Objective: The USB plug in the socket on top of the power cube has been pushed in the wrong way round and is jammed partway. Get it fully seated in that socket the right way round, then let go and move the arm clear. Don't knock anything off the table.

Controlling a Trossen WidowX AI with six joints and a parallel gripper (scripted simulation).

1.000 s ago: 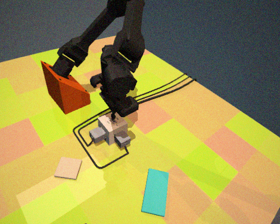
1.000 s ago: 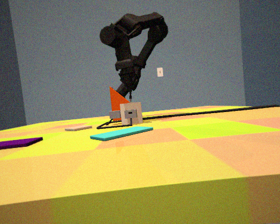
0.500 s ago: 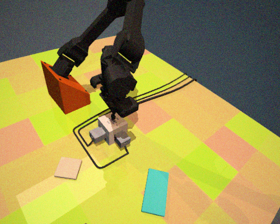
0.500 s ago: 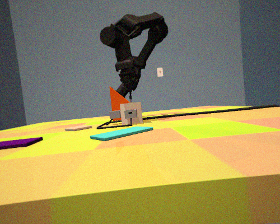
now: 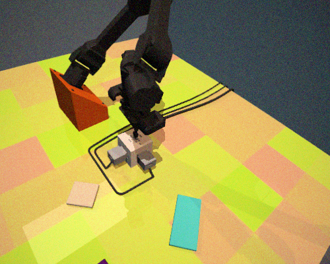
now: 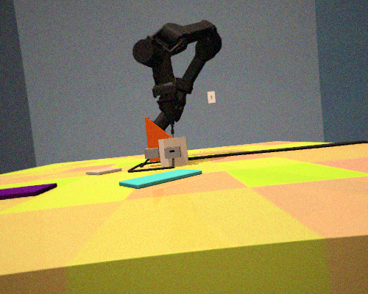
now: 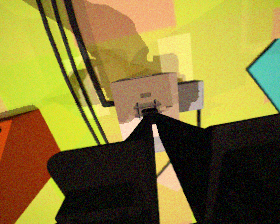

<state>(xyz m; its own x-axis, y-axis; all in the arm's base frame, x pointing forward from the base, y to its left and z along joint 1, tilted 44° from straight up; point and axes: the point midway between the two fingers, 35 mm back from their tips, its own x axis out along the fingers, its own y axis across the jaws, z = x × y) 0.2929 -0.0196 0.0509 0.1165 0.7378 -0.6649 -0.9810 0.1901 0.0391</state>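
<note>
Now: the USB plug 2 cm below my gripper tip. The rest, counted from my gripper tip: USB socket (4 cm below); then beige tile (20 cm to the right, 11 cm below, 1 cm ahead); then teal slab (25 cm ahead, 11 cm below, 6 cm to the right).
</note>
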